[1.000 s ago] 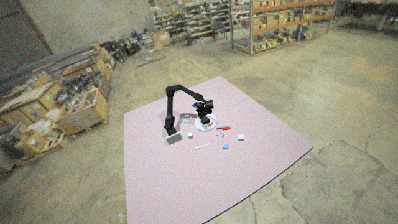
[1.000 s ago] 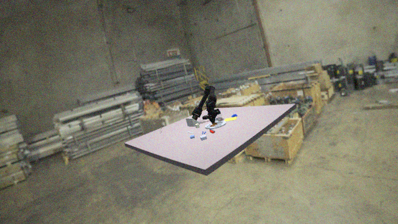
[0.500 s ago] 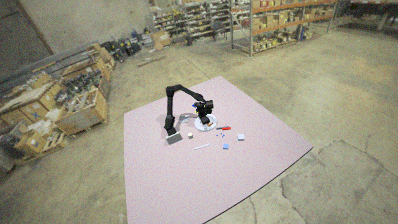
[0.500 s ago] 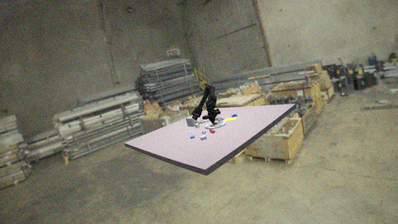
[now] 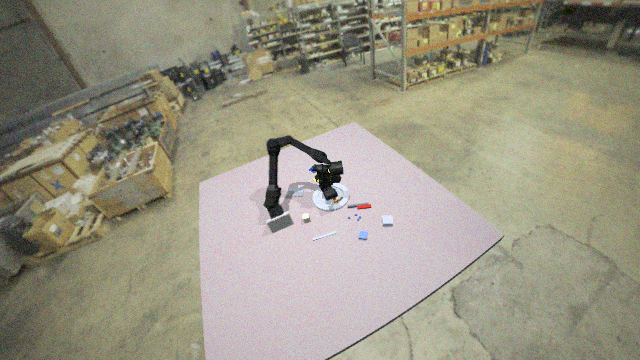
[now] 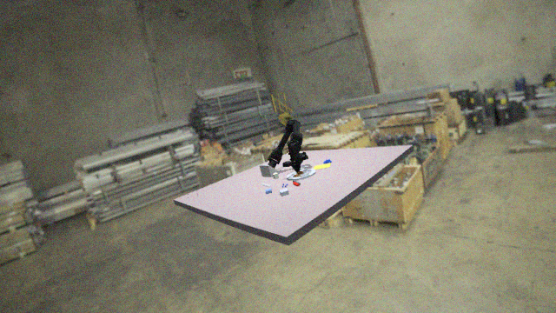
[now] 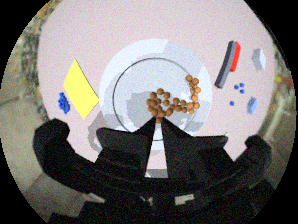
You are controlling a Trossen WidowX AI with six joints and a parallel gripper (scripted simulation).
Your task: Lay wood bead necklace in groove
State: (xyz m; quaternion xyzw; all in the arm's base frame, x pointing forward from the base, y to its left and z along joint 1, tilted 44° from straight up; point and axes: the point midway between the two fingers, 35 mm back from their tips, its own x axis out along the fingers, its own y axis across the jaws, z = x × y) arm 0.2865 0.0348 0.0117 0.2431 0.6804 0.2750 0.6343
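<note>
Now: the red-handled tool 130 mm ahead of my gripper tip, 130 mm to the right of it and 10 mm below it. The rest, counted from my gripper tip: cream cube (150 mm behind, 90 mm to the right); grey plate (160 mm behind, 140 mm to the left, 20 mm below); yellow sheet (40 mm ahead, 190 mm to the left, 20 mm below).
</note>
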